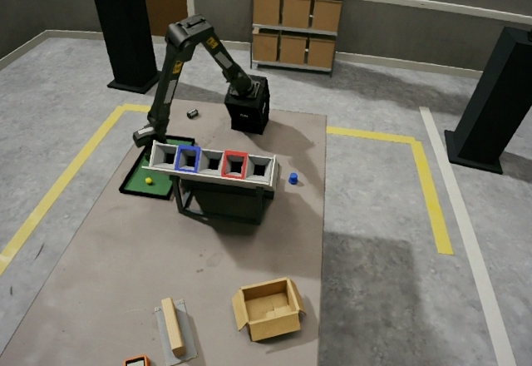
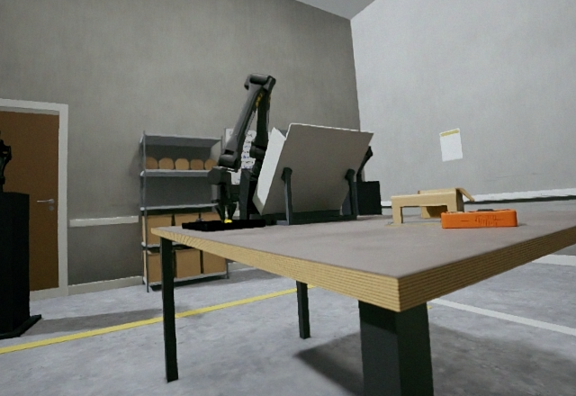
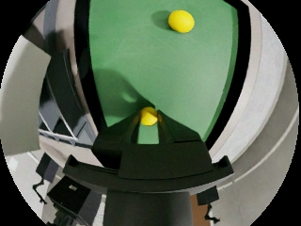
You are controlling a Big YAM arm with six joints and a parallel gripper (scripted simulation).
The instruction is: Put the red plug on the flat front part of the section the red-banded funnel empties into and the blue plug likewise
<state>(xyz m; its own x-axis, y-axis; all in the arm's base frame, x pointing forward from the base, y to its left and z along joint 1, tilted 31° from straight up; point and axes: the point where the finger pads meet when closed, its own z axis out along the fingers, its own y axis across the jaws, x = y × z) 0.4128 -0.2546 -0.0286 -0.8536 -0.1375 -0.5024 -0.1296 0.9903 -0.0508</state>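
Right now the green marble tray is 3 cm to the right of my hand and 1 cm below it. Round my hand: orange device (79 cm ahead, 34 cm to the left); then white cover (32 cm to the left, 19 cm above, 7 cm ahead); then cardboard box (62 cm to the left, 49 cm ahead, 2 cm above).
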